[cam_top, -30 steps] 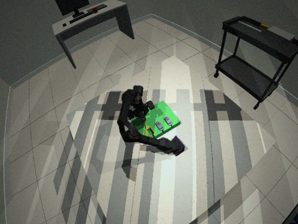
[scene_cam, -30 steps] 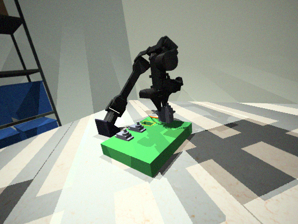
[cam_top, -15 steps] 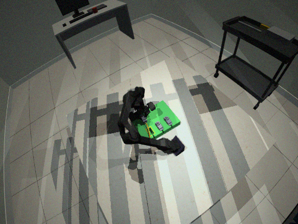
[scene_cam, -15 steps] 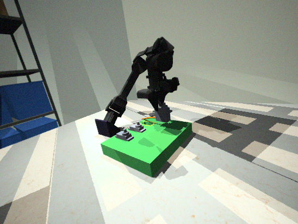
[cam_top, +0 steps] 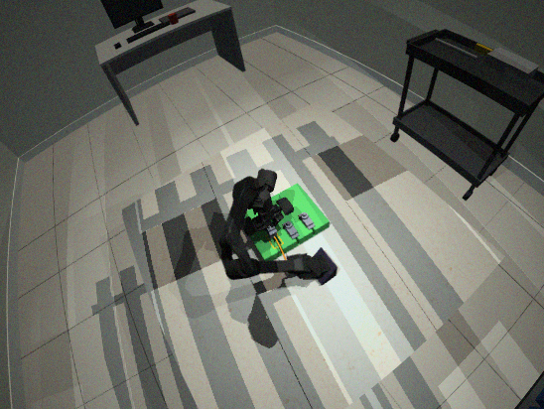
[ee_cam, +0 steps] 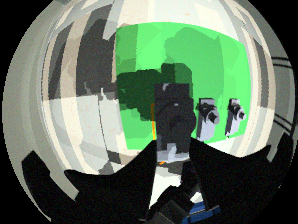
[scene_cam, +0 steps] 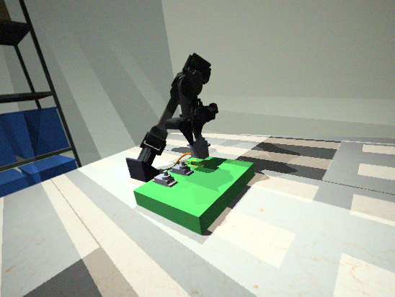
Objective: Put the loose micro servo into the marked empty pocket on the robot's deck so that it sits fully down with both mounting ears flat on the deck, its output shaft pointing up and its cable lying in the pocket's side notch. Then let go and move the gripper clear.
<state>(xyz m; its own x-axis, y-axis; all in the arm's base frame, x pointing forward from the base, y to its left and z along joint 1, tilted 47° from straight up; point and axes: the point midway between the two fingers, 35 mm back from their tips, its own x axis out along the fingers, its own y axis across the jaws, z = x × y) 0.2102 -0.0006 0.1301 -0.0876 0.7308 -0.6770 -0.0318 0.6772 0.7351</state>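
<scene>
The green deck is 100 mm below my gripper tip, 100 mm ahead of it and 70 mm to the right of it.
</scene>
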